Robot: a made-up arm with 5 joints.
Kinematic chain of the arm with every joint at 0, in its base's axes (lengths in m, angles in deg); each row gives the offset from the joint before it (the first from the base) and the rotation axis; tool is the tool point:
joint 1: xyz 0 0 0.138 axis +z
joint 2: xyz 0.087 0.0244 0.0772 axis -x
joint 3: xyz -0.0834 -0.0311 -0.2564 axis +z
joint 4: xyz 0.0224 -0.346 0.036 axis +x
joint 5: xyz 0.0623 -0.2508 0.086 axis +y
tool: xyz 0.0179 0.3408 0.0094
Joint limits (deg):
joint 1: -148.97..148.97
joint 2: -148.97..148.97
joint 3: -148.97..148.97
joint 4: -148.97..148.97
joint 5: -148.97..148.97
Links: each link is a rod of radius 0.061 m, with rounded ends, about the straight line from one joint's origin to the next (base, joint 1, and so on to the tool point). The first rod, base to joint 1, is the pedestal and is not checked.
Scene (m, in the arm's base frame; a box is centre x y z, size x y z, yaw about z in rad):
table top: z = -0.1
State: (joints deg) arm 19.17 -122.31 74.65 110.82 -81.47
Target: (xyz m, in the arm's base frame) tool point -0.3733 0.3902 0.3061
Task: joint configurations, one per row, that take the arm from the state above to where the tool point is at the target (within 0.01 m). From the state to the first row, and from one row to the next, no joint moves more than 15 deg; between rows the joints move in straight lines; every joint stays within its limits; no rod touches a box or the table.
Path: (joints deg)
1: 33.61 -126.75 73.37 112.41 -81.95
2: 48.05 -131.20 72.08 113.99 -82.42
3: 62.49 -135.64 70.80 115.58 -82.90
4: 76.93 -140.08 69.51 117.17 -83.38
5: 91.37 -144.53 68.23 118.76 -83.85
6: 105.81 -148.97 66.94 120.34 -84.33

